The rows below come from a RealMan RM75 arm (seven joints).
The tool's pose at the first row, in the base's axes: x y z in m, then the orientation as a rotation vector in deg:
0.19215 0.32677 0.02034 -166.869 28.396 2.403
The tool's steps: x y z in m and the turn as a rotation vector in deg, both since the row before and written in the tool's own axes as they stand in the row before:
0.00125 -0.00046 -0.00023 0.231 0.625 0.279
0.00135 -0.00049 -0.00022 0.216 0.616 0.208
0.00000 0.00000 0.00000 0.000 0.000 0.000
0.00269 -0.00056 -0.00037 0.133 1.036 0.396
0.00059 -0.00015 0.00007 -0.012 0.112 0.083
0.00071 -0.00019 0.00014 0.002 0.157 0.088
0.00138 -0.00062 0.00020 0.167 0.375 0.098
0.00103 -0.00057 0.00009 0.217 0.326 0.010
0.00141 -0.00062 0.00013 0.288 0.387 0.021
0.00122 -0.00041 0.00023 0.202 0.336 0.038
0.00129 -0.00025 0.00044 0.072 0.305 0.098
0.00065 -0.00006 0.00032 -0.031 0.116 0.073
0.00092 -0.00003 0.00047 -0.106 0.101 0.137
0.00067 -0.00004 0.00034 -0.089 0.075 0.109
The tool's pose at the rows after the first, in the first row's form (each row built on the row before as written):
0.19348 0.32675 0.02057 -166.677 28.876 1.473
0.19491 0.32671 0.02081 -166.510 29.251 0.551
0.19491 0.32671 0.02081 -166.510 29.251 0.551
0.19762 0.32625 0.02117 -166.430 29.980 -0.933
0.19823 0.32620 0.02112 -166.435 30.121 -1.081
0.19897 0.32615 0.02100 -166.431 30.275 -1.297
0.20049 0.32627 0.02089 -166.294 30.453 -1.871
0.20166 0.32645 0.02090 -166.124 30.486 -2.398
0.20320 0.32654 0.02088 -165.888 30.532 -3.029
0.20450 0.32652 0.02074 -165.722 30.609 -3.561
0.20583 0.32637 0.02037 -165.660 30.791 -4.007
0.20648 0.32625 0.02008 -165.683 30.923 -4.157
0.20739 0.32603 0.01964 -165.758 31.159 -4.257
0.20806 0.32588 0.01932 -165.821 31.347 -4.328

